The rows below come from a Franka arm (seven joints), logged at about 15 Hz.
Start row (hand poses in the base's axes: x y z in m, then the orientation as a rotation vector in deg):
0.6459 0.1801 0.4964 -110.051 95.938 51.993
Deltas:
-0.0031 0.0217 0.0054 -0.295 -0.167 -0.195
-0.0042 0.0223 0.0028 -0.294 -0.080 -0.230
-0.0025 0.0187 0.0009 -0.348 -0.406 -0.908
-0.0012 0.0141 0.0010 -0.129 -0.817 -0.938
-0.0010 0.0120 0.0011 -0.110 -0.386 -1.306
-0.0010 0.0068 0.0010 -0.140 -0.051 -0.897
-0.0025 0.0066 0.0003 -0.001 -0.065 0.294
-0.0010 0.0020 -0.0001 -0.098 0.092 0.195
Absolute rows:
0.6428 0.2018 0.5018 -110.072 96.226 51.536
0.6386 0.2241 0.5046 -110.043 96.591 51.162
0.6361 0.2428 0.5055 -109.408 97.359 50.136
0.6349 0.2569 0.5065 -108.646 97.739 48.801
0.6339 0.2689 0.5076 -107.444 98.642 47.810
0.6329 0.2757 0.5086 -106.633 99.428 47.312
0.6304 0.2823 0.5089 -106.938 99.156 47.354
0.6294 0.2843 0.5088 -107.189 99.127 47.457

